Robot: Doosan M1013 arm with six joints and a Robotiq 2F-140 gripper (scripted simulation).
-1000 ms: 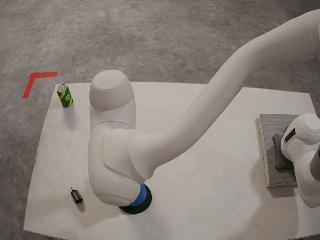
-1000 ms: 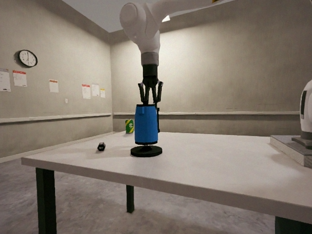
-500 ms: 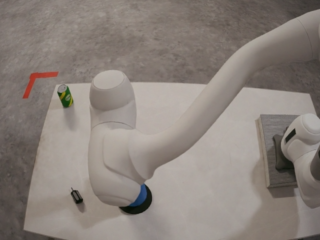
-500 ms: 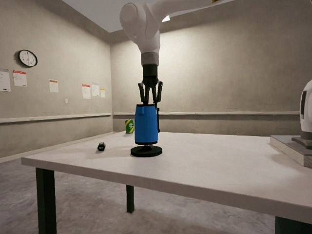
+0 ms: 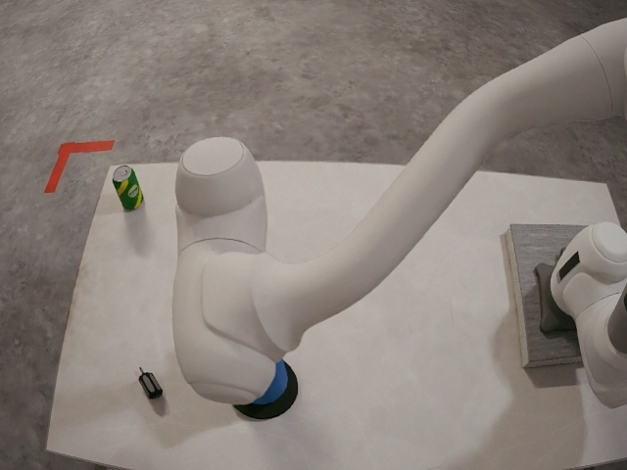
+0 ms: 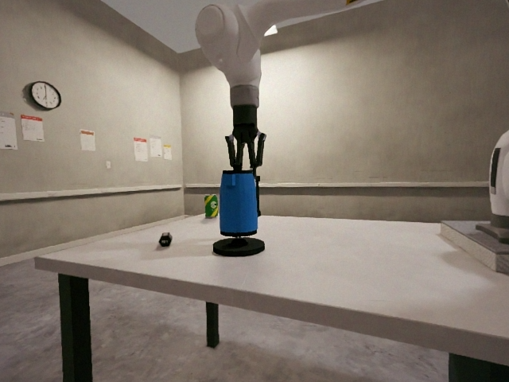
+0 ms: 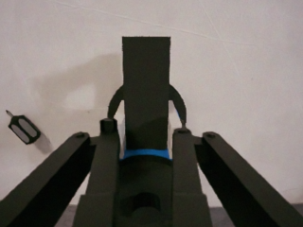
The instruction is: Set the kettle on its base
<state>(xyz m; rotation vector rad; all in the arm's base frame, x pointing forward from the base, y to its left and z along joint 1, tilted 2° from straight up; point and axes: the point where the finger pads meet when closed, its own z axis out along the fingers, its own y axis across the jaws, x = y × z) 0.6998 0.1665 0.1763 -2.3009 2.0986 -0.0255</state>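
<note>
Now: the blue kettle 60 mm below my hand and 30 mm to the left of it. The rest, counted from my hand: green can (410 mm ahead, 380 mm to the right, 140 mm below); then round black base (190 mm below, 60 mm to the left).
</note>
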